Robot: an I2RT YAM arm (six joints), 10 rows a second.
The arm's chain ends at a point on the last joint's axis. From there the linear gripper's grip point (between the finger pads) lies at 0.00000 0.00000 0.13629 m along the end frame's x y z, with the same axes.
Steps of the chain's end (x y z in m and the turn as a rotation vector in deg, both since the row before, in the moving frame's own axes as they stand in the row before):
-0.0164 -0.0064 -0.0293 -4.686 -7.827 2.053
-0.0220 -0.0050 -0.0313 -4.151 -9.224 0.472
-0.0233 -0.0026 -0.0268 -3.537 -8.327 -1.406
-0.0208 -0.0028 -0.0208 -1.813 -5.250 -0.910
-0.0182 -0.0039 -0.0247 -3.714 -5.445 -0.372
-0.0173 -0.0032 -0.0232 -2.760 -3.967 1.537
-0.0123 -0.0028 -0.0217 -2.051 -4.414 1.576
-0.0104 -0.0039 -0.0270 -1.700 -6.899 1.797
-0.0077 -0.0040 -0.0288 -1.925 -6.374 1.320
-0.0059 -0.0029 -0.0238 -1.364 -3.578 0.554
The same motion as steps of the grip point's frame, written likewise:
-0.0351 0.0044 -0.0310 -4.686 -7.827 2.053
-0.0439 0.0047 -0.0334 -4.151 -9.224 0.472
-0.0429 0.0060 -0.0285 -3.537 -8.327 -1.406
-0.0332 0.0016 -0.0214 -1.813 -5.250 -0.910
-0.0311 0.0050 -0.0256 -3.714 -5.445 -0.372
-0.0268 0.0032 -0.0237 -2.760 -3.967 1.537
-0.0229 0.0019 -0.0222 -2.051 -4.414 1.576
-0.0268 -0.0001 -0.0280 -1.700 -6.899 1.797
-0.0229 0.0004 -0.0297 -1.925 -6.374 1.320
-0.0144 0.0003 -0.0241 -1.364 -3.578 0.554

